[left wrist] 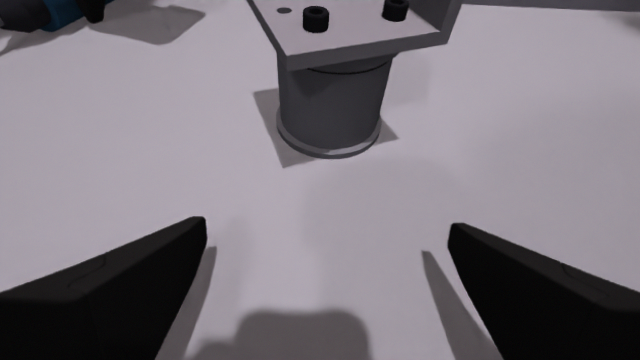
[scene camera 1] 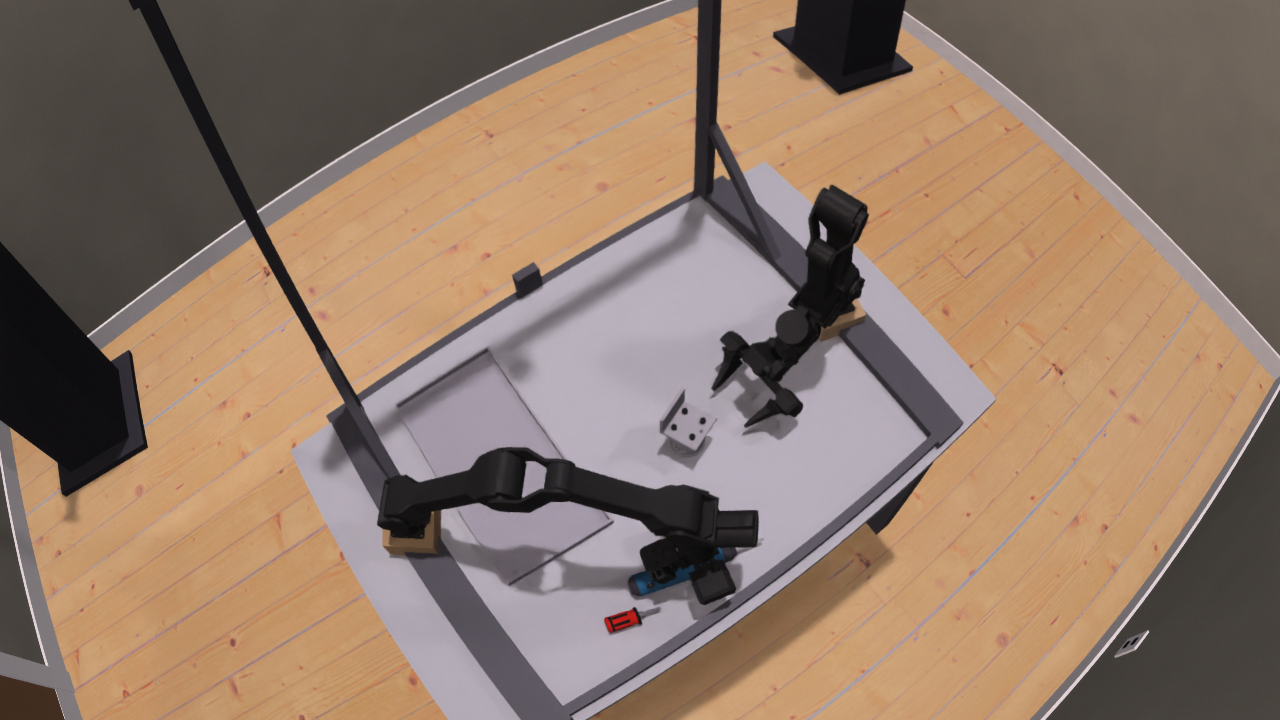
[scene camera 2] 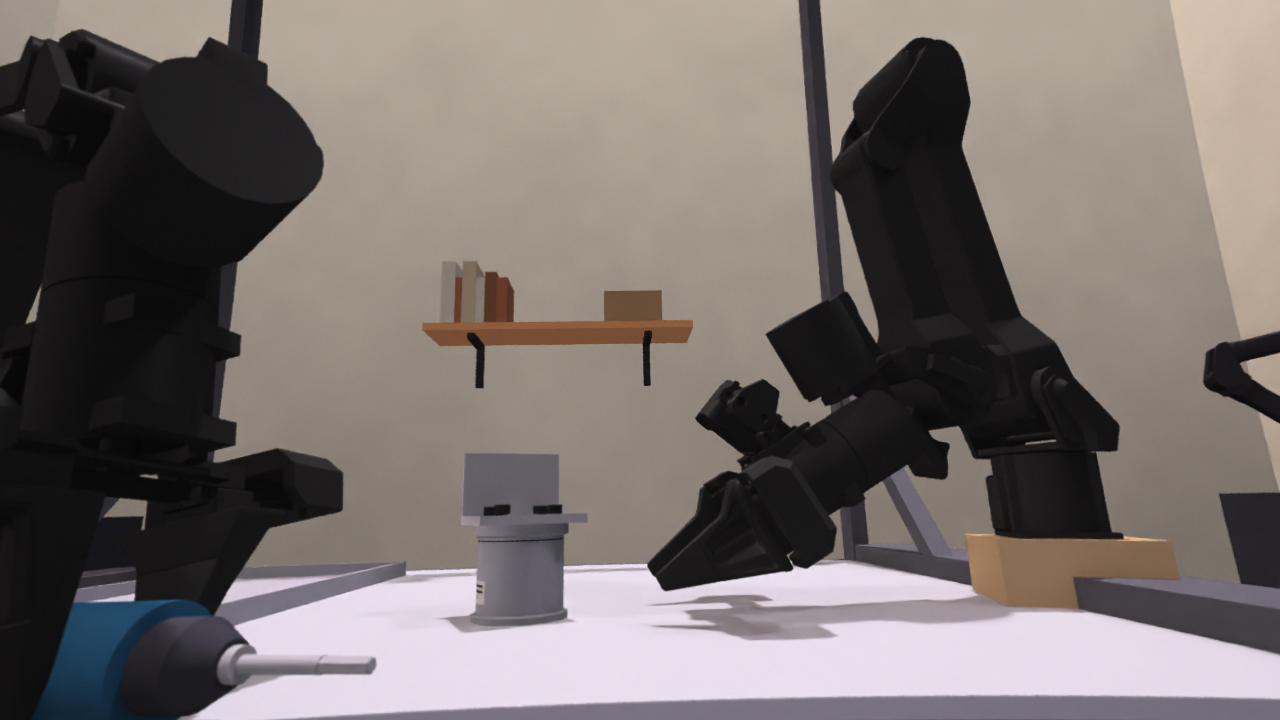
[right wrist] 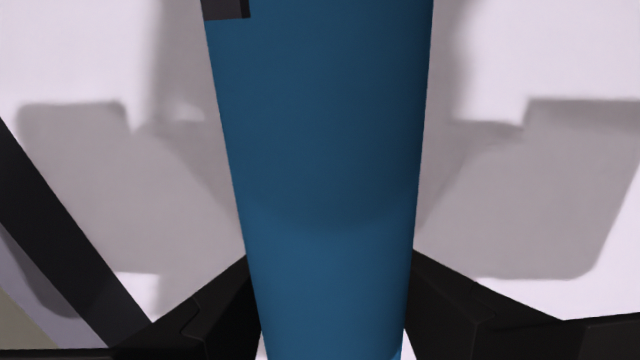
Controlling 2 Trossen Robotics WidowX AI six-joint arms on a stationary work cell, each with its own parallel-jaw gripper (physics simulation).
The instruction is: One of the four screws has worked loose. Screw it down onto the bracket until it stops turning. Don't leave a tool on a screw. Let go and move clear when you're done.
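Places are measured from the left arm's base along level axes (x ahead, y left, z up), in centimetres.
Pixels of known places: left gripper, fingertip midpoint: (left wrist: 329, 231) (scene camera 1: 728, 408) (scene camera 2: 654, 577); right gripper, fingertip midpoint: (left wrist: 71, 14) (scene camera 1: 705, 564) (right wrist: 327, 259); left arm's base, origin of the base link: (scene camera 1: 834, 301) (scene camera 2: 1054, 536); right arm's base, origin of the base link: (scene camera 1: 408, 521).
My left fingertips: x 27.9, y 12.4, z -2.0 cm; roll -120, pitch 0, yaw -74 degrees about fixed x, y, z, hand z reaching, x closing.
Note:
For each thing: its top centre in the pictures, then the offset to it from my left fingertips.
- grey cylinder, middle of its top: (left wrist: 338, 9) (scene camera 2: 522, 518) dx +8.7, dy +2.3, dz +4.1 cm
- blue power screwdriver, middle of its top: (right wrist: 324, 325) (scene camera 2: 72, 603) (scene camera 1: 698, 561) dx +15.7, dy +25.3, dz +1.8 cm
- red screwdriver, middle of its top: (scene camera 1: 633, 615) dx +28.9, dy +30.5, dz +0.6 cm
- shallow rectangular panel with thin raised edges, middle of its top: (scene camera 2: 196, 585) (scene camera 1: 494, 460) dx +41.8, dy -5.2, dz -0.7 cm
A grey bracket (scene camera 1: 688, 423) (scene camera 2: 510, 481) (left wrist: 352, 27) with black screws (scene camera 2: 496, 510) (left wrist: 315, 20) sits on a grey cylinder (scene camera 2: 520, 577) (left wrist: 332, 105). Four screw heads show in scene camera 1; I cannot tell which is loose. My right gripper (scene camera 1: 687, 571) (right wrist: 327, 259) is shut on a blue power screwdriver (scene camera 1: 642, 583) (scene camera 2: 98, 637) (left wrist: 65, 12) (right wrist: 325, 150), which lies level with its bit pointing away from the arm's base. My left gripper (scene camera 1: 731, 410) (scene camera 2: 656, 577) (left wrist: 329, 231) is open and empty, low beside the bracket.
A red screwdriver (scene camera 1: 622, 619) lies on the table near the blue one. A shallow rectangular panel with thin raised edges (scene camera 1: 483, 429) lies near the right arm's base. A dark frame rail (scene camera 1: 617, 288) borders the table, and posts rise from its far corners.

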